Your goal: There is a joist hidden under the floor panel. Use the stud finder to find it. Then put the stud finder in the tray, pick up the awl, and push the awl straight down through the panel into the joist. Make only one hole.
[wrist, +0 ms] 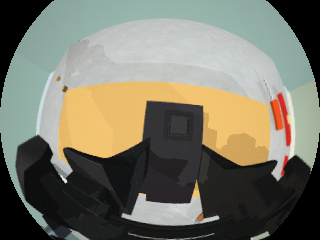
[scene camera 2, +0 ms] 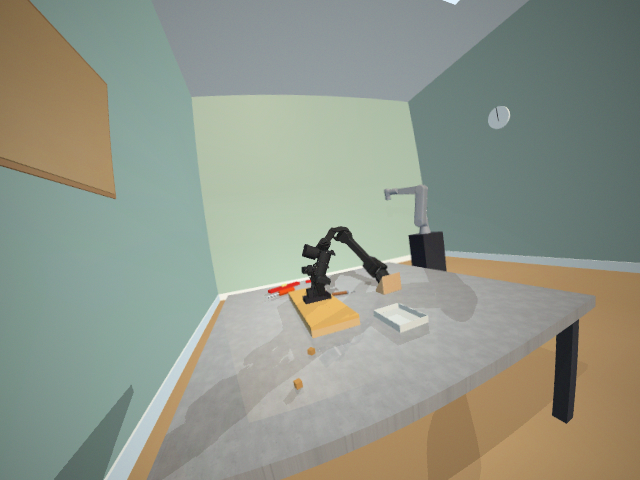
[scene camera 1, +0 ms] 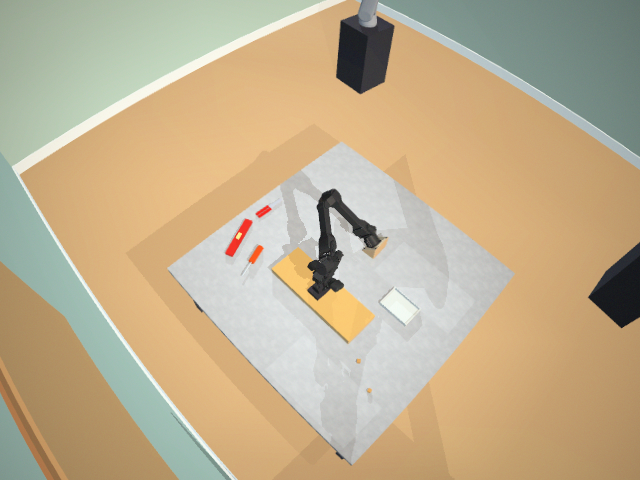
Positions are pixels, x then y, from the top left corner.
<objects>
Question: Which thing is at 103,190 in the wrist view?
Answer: My gripper.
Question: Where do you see a black stud finder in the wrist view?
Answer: At 176,129
</objects>
